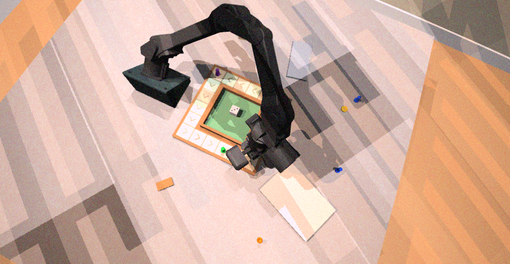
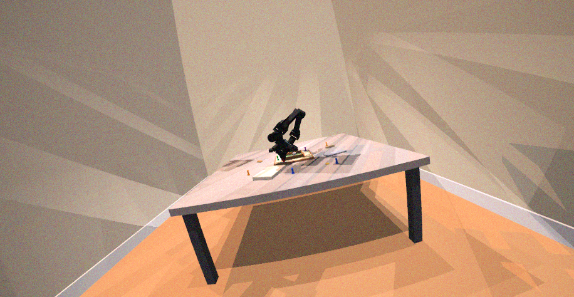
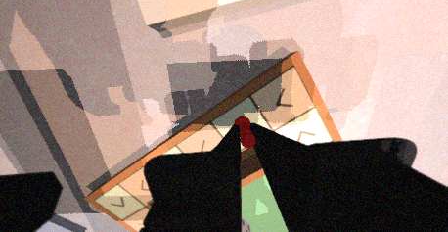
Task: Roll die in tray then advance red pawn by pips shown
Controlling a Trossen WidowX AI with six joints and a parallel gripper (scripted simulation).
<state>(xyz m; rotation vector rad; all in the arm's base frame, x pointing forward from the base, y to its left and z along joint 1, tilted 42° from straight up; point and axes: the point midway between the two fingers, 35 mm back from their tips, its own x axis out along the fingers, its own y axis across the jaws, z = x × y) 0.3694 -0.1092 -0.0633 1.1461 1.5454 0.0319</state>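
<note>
Right now my gripper tip is 100 mm past the green pawn, 30 mm to the left of it and 10 mm below it. The rest, counted from my gripper tip: green tray (100 mm behind, 90 mm to the left, 10 mm below); grey die (100 mm to the left, 100 mm behind, 10 mm above); red pawn (10 mm above).
</note>
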